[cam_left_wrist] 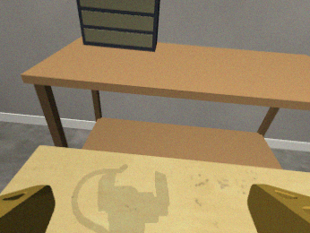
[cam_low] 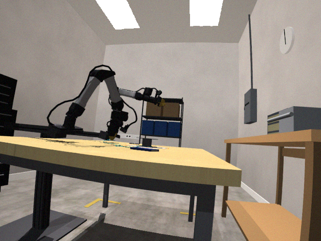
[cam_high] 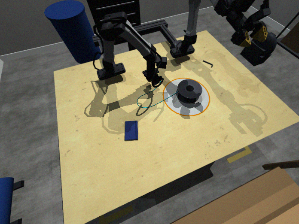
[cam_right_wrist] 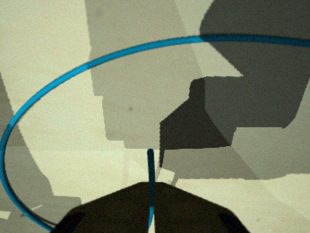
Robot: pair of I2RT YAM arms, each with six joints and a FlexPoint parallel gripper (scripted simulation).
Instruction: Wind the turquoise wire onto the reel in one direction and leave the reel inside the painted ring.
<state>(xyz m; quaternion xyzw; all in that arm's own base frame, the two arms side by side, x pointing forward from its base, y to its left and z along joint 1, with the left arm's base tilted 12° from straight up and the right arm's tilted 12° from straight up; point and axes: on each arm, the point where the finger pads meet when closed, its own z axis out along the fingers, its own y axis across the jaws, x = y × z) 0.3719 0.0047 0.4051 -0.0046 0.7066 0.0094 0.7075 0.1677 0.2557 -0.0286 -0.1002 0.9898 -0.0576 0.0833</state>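
Observation:
Now: left hand 37 cm above the dark grey reel, 20 cm to the left of it and 8 cm past it. The rest, counted from my left hand: black hex key 40 cm below, 28 cm behind, 13 cm to the left; blue notebook 67 cm to the right, 39 cm below, 4 cm ahead; orange painted ring 40 cm below, 22 cm to the right, 7 cm behind.

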